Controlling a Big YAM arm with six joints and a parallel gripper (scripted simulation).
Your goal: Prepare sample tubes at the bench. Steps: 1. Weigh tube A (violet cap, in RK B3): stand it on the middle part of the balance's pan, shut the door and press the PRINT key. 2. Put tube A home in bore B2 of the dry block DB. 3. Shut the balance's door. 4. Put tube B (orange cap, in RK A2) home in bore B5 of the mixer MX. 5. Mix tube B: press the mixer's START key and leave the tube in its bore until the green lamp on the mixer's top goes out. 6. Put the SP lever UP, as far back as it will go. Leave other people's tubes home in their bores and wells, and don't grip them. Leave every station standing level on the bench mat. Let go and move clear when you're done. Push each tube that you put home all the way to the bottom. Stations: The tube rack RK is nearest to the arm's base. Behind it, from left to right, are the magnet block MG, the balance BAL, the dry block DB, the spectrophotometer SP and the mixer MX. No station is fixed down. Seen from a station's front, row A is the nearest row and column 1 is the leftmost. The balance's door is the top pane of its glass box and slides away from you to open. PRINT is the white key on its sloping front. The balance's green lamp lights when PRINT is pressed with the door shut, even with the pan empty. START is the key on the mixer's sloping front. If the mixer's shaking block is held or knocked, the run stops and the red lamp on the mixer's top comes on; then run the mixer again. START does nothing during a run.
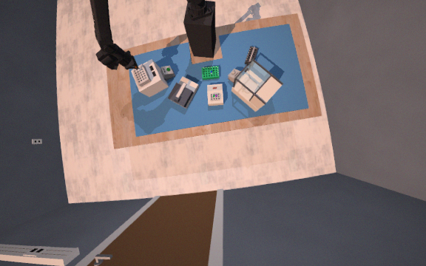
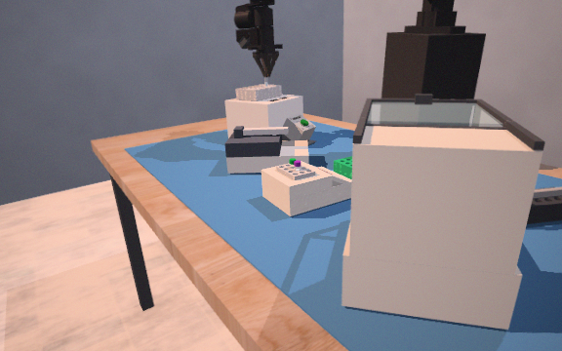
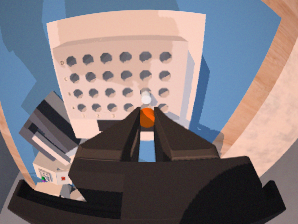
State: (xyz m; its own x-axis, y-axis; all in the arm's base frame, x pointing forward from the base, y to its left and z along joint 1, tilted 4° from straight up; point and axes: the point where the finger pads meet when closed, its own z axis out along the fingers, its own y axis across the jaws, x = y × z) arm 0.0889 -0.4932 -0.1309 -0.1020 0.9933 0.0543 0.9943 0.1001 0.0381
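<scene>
My hand is 20 mm above the orange-capped tube. Round my hand: mixer's shaking block 30 mm ahead, 10 mm to the right, 50 mm below; then spectrophotometer lever 220 mm ahead, 210 mm to the left, 120 mm below; then mixer's start key 10 mm ahead, 170 mm to the left, 140 mm below.
</scene>
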